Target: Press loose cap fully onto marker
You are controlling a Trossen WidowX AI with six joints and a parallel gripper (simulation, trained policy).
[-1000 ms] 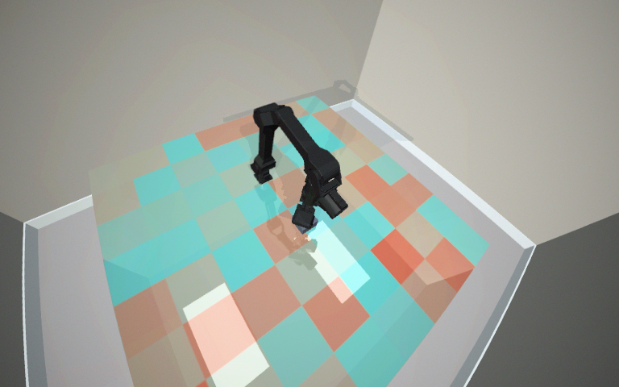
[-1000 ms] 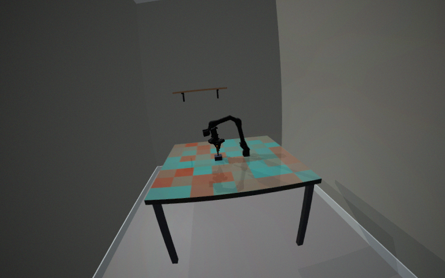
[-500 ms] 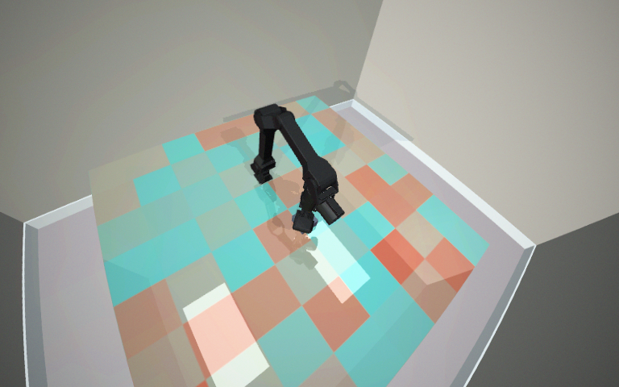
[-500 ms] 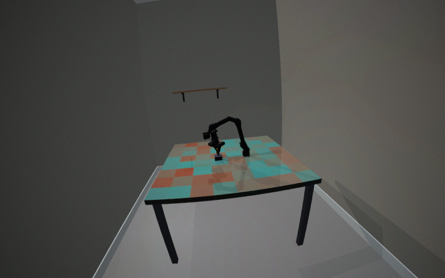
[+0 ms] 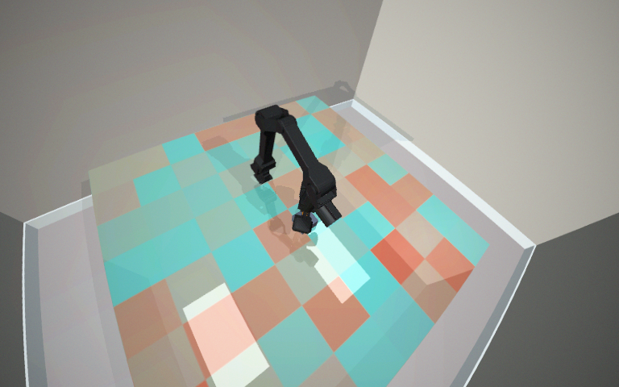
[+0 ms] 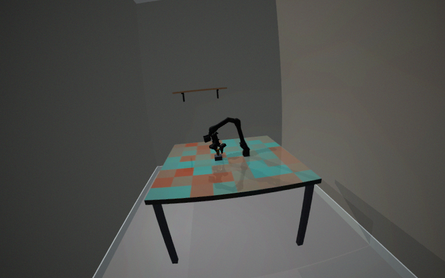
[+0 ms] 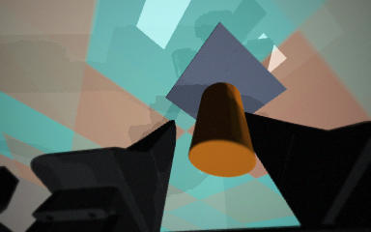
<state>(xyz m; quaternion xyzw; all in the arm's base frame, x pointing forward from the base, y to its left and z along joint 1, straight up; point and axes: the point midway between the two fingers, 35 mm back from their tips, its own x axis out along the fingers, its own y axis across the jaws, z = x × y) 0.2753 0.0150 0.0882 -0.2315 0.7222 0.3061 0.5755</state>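
The orange cap is 30 mm above my gripper tip and 20 mm ahead of it. The rest, counted from my gripper tip: dark holder block 40 mm below, 20 mm ahead; grey marker 20 mm ahead, 20 mm above.
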